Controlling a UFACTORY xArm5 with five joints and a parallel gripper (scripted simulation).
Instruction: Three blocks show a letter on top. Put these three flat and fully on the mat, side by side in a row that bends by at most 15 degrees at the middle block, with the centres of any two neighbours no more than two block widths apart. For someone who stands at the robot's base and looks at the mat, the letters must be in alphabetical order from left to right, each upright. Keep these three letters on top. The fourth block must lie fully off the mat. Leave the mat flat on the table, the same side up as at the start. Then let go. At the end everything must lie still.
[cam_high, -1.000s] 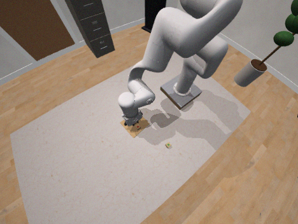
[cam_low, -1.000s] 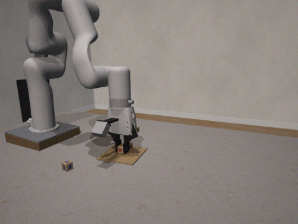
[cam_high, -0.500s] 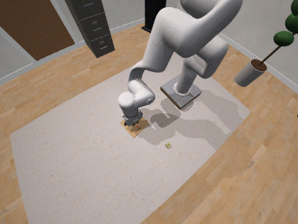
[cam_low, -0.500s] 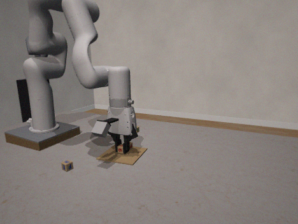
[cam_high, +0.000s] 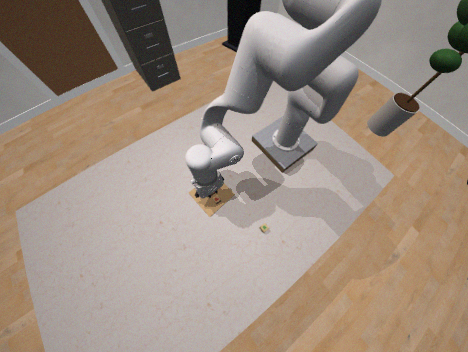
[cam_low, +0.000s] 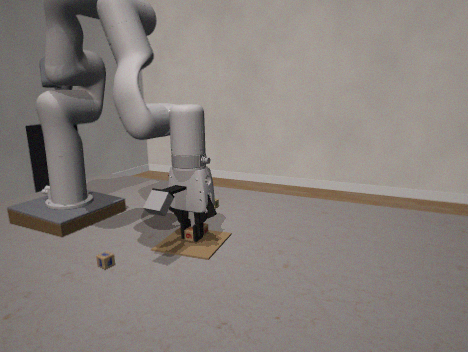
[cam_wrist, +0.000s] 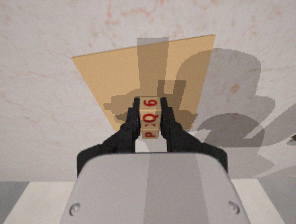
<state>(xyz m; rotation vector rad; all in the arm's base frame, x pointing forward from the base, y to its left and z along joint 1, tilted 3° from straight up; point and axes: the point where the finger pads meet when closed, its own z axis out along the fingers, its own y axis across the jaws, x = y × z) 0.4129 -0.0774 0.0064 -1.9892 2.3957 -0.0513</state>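
Now: the tan mat 3 cm below my hand. The rest, counted from my hand: blue-lettered block 15 cm to the right, 13 cm behind, 2 cm below.
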